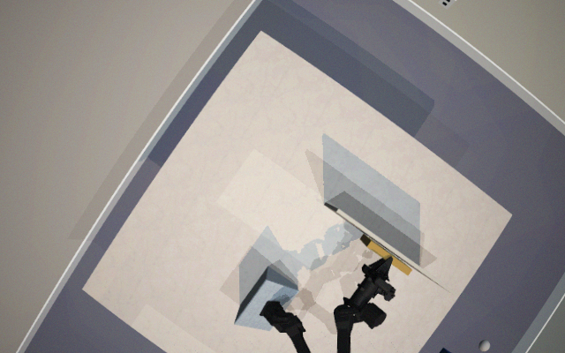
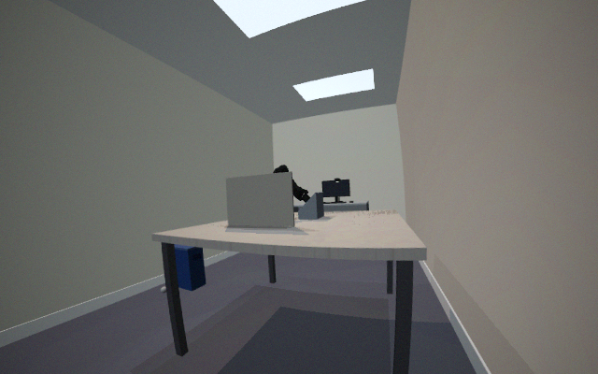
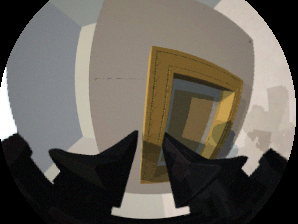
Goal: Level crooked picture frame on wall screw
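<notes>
My gripper tip is 5 cm above the picture frame. Round my gripper tip: upright wall panel: 7 cm below, 2 cm ahead, 1 cm to the left.
</notes>
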